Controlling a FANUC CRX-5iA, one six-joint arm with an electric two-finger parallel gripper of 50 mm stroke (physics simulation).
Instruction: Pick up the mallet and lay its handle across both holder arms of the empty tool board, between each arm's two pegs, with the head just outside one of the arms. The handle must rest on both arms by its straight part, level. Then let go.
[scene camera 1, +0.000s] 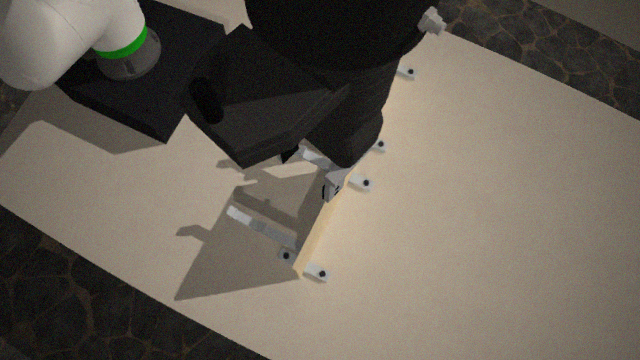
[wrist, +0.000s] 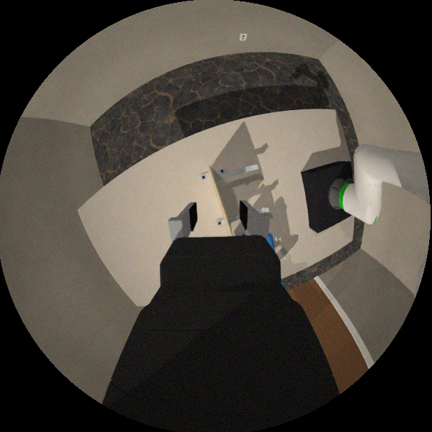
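Seen in the pictures: gripper, fingertip midpoint: (scene camera 1: 310, 172); arm's base, link origin: (scene camera 1: 129, 53).
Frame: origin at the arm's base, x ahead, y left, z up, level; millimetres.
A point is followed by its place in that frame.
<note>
The empty tool board (scene camera 1: 313, 241) @[x 557, y -213, z 46 mm] (wrist: 216, 192) stands upright as a thin pale-wood panel. Its near holder arm (scene camera 1: 270, 230) @[x 472, y -219, z -14 mm] (wrist: 239, 172) shows well; its other arm (scene camera 1: 316, 158) @[x 491, y -53, z -14 mm] (wrist: 265, 210) is partly hidden by the gripper. My gripper (scene camera 1: 310, 171) @[x 545, y -199, z 344 mm] (wrist: 218, 210) is open and empty, above the board's top edge near that other arm; its exact height is unclear. Small blue parts of the mallet (wrist: 270, 241) show in the wrist view, right of the gripper body, which hides the rest. The mallet does not show in scene camera 1, where the arm covers that area.
The second board is hidden behind the robot; two of its feet (scene camera 1: 380, 144) @[x 594, y 58, z -76 mm] (scene camera 1: 408, 72) @[x 589, y 266, z -79 mm] show. The empty board's feet (scene camera 1: 316, 272) @[x 580, y -248, z -80 mm] (scene camera 1: 361, 182) @[x 589, y -39, z -80 mm] stick out at its right side. The black robot base (scene camera 1: 125, 105) @[x 75, y -117, z 4 mm] (wrist: 317, 200) stands on the arms' side of the boards.
</note>
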